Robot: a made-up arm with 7 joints.
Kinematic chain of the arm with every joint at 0, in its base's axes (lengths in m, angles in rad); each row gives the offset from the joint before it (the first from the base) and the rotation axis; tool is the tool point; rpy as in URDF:
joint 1: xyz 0 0 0.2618 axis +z
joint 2: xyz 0 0 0 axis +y
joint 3: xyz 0 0 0.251 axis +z
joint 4: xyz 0.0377 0 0 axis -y
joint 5: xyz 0.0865 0 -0.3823 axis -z
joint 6: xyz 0 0 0 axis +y
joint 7: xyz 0.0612 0 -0.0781 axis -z
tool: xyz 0 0 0 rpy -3.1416 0 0
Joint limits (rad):
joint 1: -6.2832..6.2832
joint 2: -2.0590..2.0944
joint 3: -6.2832..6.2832
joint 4: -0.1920..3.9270
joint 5: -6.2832..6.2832
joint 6: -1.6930..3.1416
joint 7: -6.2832..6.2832
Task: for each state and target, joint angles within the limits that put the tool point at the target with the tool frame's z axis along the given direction. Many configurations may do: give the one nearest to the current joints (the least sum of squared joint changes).
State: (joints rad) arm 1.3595 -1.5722 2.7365 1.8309 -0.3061 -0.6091 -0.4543
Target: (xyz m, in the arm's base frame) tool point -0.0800 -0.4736 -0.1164 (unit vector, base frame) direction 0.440 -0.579 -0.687
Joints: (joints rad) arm 1.5962 -1.6113 2.6734 1.8292 -0.9407 -0.9960 -0.4543
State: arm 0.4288 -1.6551 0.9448 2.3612 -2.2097 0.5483 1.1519
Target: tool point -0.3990 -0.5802 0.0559 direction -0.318 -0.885 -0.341
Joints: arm 1.0639 -1.9546 0.6140 2.8968 -2.6988 0.3377 1.1519
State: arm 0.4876 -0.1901 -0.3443 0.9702 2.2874 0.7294 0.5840
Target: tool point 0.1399 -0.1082 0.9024 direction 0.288 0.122 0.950
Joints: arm 0.2911 -0.5982 -0.2823 1.9024 2.4900 0.4310 0.5840
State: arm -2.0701 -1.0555 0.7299 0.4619 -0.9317 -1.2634 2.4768
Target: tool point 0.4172 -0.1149 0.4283 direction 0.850 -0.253 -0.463
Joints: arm -2.2033 -1.2532 1.0926 1.0978 -1.1836 -1.1830 2.4768
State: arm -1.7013 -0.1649 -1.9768 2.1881 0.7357 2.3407 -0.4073
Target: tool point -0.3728 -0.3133 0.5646 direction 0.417 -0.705 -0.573
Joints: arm -1.1385 0.2342 -1.6261 1.6138 1.1956 1.7214 -0.4073
